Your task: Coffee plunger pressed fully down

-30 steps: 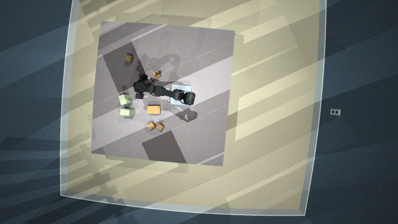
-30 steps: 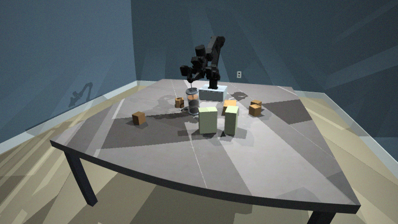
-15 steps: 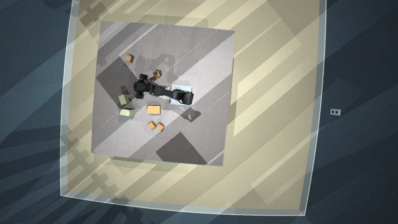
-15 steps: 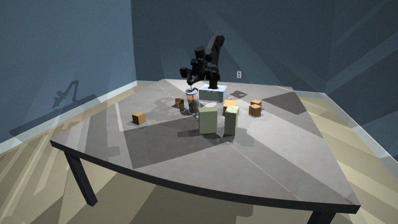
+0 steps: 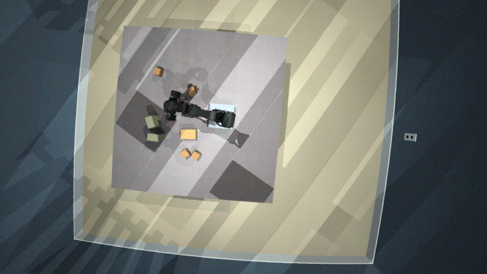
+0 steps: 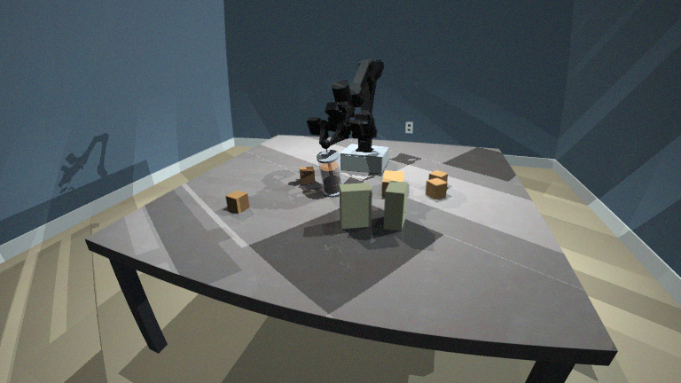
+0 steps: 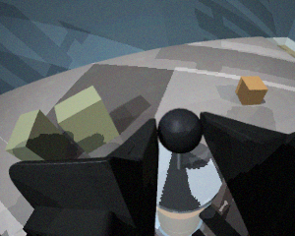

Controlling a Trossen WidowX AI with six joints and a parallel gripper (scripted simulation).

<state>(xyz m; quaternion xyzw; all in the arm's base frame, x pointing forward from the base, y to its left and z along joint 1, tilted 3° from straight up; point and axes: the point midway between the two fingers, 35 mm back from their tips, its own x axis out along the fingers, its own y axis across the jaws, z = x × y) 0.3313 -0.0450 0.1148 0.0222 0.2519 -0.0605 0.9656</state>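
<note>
Right now the coffee press is 80 mm below my gripper tip and 40 mm behind it.
</note>
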